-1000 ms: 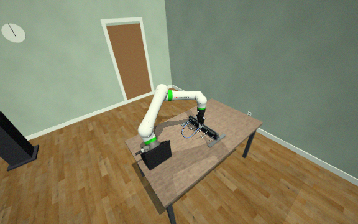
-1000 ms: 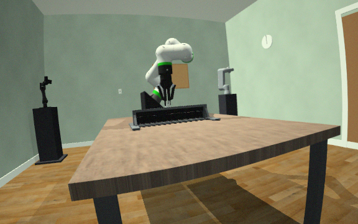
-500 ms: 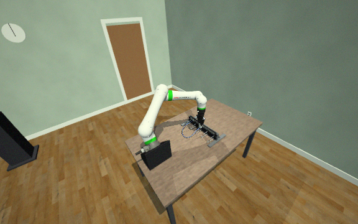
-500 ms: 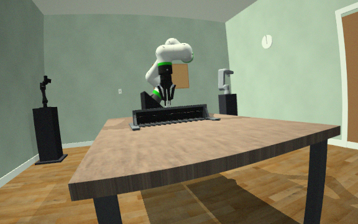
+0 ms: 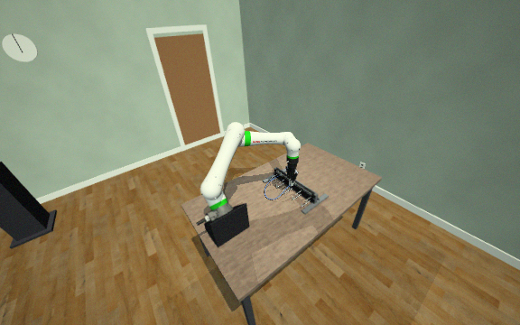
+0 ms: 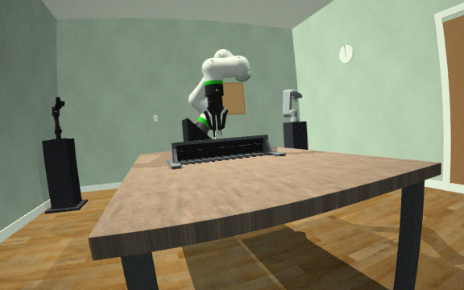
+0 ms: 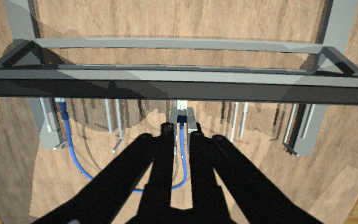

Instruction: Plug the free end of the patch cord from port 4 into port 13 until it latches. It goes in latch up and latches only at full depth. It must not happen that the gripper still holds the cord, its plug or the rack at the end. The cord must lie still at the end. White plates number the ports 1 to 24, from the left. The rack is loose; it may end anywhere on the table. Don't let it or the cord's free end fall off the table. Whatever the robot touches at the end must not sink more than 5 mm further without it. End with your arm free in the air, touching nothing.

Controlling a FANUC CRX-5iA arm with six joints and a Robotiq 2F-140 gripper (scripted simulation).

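My gripper is now 30 mm above the free end of patch cord and 10 mm short of it.
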